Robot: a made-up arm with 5 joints. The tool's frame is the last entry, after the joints. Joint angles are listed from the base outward. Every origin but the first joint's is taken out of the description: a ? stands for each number. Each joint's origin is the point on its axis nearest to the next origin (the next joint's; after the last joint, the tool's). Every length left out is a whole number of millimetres.
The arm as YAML. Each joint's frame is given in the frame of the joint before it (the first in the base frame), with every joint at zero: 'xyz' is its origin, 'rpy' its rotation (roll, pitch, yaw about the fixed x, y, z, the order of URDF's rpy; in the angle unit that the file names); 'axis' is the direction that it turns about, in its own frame. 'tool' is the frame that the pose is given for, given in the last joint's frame.
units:
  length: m
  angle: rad
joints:
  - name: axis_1
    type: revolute
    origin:
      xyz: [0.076, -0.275, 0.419]
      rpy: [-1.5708, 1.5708, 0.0]
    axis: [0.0, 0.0, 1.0]
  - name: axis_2
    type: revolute
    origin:
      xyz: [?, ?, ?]
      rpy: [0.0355, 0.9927, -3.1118]
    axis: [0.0, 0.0, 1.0]
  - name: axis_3
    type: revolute
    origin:
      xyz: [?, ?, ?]
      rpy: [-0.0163, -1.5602, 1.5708]
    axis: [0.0, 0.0, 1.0]
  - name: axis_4
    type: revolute
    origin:
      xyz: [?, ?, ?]
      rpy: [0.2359, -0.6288, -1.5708]
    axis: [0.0, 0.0, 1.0]
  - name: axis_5
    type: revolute
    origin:
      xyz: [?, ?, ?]
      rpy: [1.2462, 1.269, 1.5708]
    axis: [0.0, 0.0, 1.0]
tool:
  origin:
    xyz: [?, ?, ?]
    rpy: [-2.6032, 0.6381, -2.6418]
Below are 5 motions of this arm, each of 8 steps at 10 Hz.
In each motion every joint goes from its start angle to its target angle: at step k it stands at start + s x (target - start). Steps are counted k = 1, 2, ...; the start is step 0. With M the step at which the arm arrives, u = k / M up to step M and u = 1 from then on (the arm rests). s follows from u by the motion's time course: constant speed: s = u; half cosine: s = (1 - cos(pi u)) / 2; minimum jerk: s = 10 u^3 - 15 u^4 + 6 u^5.
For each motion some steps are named. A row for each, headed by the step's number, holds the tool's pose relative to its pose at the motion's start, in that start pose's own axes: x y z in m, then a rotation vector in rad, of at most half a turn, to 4 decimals.
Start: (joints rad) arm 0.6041 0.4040 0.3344 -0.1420 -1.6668
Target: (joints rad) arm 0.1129 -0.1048 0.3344 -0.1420 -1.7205
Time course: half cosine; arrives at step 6
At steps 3, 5, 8:
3: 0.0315 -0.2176 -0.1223 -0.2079 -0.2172 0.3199
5: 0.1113 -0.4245 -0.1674 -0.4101 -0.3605 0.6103
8: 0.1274 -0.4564 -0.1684 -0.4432 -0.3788 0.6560

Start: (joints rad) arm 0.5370 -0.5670 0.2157 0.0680 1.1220
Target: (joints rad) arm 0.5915 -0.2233 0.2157 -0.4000 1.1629
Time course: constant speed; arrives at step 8
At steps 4, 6, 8:
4: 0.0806 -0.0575 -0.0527 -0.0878 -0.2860 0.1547
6: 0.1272 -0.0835 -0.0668 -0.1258 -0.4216 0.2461
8: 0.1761 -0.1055 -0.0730 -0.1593 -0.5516 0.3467

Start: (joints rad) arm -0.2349 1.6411 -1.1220 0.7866 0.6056
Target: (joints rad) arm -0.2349 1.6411 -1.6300 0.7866 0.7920
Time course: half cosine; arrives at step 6
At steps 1, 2, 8:
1: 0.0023 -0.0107 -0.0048 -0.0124 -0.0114 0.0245
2: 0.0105 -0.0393 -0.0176 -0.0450 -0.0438 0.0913
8: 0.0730 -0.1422 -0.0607 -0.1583 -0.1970 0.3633

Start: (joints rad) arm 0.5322 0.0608 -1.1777 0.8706 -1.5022
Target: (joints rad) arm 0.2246 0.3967 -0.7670 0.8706 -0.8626
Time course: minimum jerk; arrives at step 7
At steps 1, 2, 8:
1: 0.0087 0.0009 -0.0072 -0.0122 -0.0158 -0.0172
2: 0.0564 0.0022 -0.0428 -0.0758 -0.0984 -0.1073
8: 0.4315 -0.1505 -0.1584 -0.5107 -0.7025 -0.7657

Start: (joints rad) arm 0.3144 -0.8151 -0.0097 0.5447 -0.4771
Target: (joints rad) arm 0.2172 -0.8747 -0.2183 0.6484 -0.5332
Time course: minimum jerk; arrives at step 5
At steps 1, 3, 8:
1: -0.0036 -0.0049 0.0026 0.0053 0.0052 0.0146
3: -0.0378 -0.0630 0.0311 0.0563 0.0642 0.1716
8: -0.0515 -0.0958 0.0456 0.0781 0.0963 0.2509

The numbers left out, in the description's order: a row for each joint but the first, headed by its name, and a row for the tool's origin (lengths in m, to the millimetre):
axis_2: -0.097 0.068 0.0
axis_3: 0.029 0.101 0.0
axis_4: 0.027 -0.072 0.0
axis_5: 0.283 0.103 0.0
tool: -0.042 0.329 0.0

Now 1 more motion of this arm.
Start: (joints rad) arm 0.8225 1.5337 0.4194 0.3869 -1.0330
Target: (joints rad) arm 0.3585 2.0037 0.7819 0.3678 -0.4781
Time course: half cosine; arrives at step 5
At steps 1, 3, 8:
1: 0.0450 0.0202 -0.0326 -0.0384 -0.0731 -0.0890
3: 0.3477 0.0601 -0.1436 -0.2378 -0.4555 -0.6501
8: 0.5257 0.0174 -0.1457 -0.3439 -0.6436 -1.0285

